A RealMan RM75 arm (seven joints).
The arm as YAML. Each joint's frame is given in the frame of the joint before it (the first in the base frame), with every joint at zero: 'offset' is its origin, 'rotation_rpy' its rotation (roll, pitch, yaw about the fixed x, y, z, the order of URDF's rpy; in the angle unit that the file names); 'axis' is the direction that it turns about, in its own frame. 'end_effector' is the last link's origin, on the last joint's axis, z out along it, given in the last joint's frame.
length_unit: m
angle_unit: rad
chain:
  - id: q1
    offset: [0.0, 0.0, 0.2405]
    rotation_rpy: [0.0, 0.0, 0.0]
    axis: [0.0, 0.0, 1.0]
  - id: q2
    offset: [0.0, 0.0, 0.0]
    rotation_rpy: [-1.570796, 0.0, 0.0]
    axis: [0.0, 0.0, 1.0]
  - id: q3
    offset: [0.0, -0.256, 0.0]
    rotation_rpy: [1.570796, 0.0, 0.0]
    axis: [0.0, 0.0, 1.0]
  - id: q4
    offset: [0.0, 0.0, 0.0]
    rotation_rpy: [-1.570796, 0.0, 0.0]
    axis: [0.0, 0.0, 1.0]
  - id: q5
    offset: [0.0, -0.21, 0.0]
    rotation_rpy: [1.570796, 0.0, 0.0]
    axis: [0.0, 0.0, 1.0]
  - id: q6
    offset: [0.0, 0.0, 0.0]
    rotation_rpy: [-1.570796, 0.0, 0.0]
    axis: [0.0, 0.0, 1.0]
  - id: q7
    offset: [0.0, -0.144, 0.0]
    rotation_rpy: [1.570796, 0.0, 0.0]
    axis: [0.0, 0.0, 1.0]
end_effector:
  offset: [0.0, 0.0, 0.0]
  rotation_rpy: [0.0, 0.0, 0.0]
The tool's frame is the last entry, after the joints.
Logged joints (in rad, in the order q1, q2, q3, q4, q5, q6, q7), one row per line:
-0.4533, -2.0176, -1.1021, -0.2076, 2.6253, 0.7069, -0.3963
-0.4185, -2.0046, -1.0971, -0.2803, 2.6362, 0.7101, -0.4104
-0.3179, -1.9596, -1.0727, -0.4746, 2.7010, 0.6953, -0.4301
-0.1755, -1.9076, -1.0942, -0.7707, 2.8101, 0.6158, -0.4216
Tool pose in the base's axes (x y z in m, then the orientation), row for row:
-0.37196, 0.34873, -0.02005, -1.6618, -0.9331, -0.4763
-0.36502, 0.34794, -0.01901, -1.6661, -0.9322, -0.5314
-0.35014, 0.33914, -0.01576, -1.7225, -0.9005, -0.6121
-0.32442, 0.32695, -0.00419, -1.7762, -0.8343, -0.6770
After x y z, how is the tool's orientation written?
As a rotation vector, in radians.
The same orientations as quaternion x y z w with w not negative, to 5 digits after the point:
-0.70359, -0.39507, -0.20166, 0.55517
-0.70327, -0.39349, -0.22431, 0.54796
-0.71978, -0.37629, -0.25578, 0.52431
-0.73701, -0.34618, -0.28091, 0.50800

